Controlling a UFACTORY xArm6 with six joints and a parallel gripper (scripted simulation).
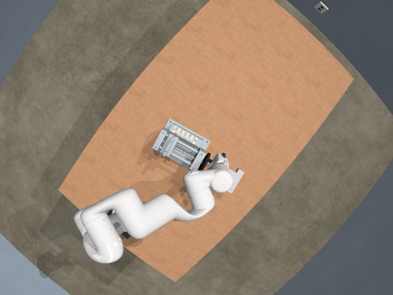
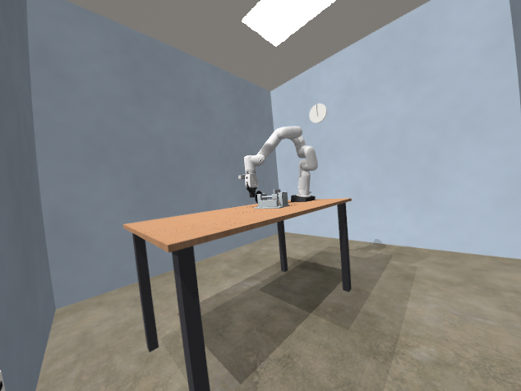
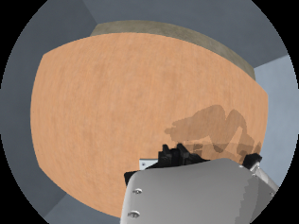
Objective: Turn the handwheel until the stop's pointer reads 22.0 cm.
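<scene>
The handwheel is 1 cm behind my hand, 2 cm to the left of it and 1 cm below it.
</scene>
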